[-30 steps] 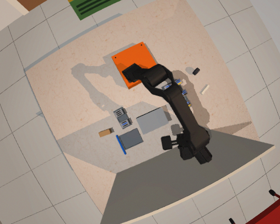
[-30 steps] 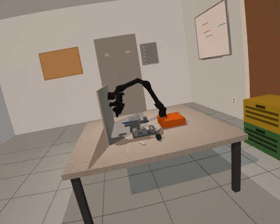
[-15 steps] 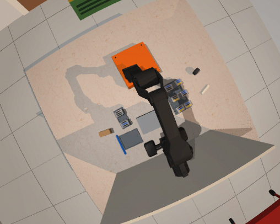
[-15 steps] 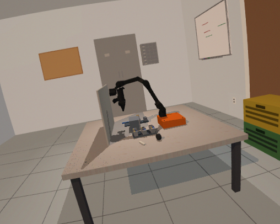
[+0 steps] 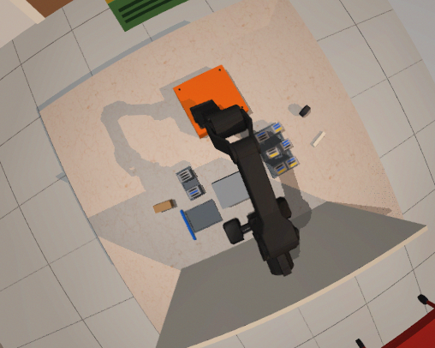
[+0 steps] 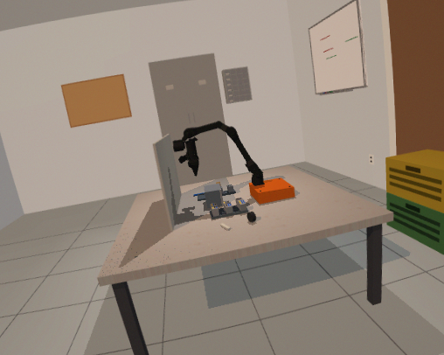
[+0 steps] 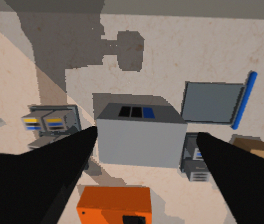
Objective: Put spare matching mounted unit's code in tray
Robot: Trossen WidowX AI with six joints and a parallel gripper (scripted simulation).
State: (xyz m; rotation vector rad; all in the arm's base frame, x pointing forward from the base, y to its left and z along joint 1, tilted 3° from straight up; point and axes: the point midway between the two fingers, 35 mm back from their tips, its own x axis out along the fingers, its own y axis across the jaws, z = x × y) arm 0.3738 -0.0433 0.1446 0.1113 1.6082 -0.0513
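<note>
The grey spare is 20 cm behind my gripper tip, 20 cm to the left of it and 15 cm below it. Round my gripper tip: dark grey tray (4 cm behind, 16 cm to the right, 20 cm below); light grey box (8 cm behind, 2 cm to the left, 15 cm below); grey panel (15 cm ahead, 2 cm to the right, 3 cm above).
</note>
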